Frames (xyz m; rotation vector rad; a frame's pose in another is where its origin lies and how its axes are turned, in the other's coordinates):
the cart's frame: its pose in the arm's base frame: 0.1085 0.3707 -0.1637 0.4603 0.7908 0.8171
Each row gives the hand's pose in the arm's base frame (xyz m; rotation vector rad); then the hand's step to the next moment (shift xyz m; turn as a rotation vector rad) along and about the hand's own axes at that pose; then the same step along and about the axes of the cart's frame.
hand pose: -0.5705 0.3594 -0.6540 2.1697 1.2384 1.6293
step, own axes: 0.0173 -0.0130 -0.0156 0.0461 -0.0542 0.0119
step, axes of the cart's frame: -0.0013 0.0253 -0.0085 0.0501 0.0488 -0.0175
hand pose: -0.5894 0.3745 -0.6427 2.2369 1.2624 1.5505
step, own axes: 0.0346 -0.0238 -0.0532 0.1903 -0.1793 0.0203
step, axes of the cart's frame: -0.0215 0.0612 -0.0197 0.1611 0.2019 -0.0455
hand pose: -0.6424 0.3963 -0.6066 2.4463 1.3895 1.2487
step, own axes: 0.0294 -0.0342 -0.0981 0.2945 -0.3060 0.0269
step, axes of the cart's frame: -0.0572 0.0893 -0.0201 0.2556 0.3268 -0.0947
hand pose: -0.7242 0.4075 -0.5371 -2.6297 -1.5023 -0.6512
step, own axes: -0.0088 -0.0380 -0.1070 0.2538 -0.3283 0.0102
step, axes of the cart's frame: -0.0796 0.0814 0.0011 0.2192 0.3284 -0.1280
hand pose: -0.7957 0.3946 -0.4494 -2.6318 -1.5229 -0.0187
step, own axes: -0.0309 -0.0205 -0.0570 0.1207 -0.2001 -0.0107
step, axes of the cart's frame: -0.0555 0.0370 0.0133 0.0957 0.1982 -0.0791
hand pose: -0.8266 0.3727 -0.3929 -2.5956 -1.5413 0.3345
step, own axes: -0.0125 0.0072 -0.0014 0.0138 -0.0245 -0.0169
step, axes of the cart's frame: -0.0117 -0.0081 0.0025 0.0060 0.0322 0.0025
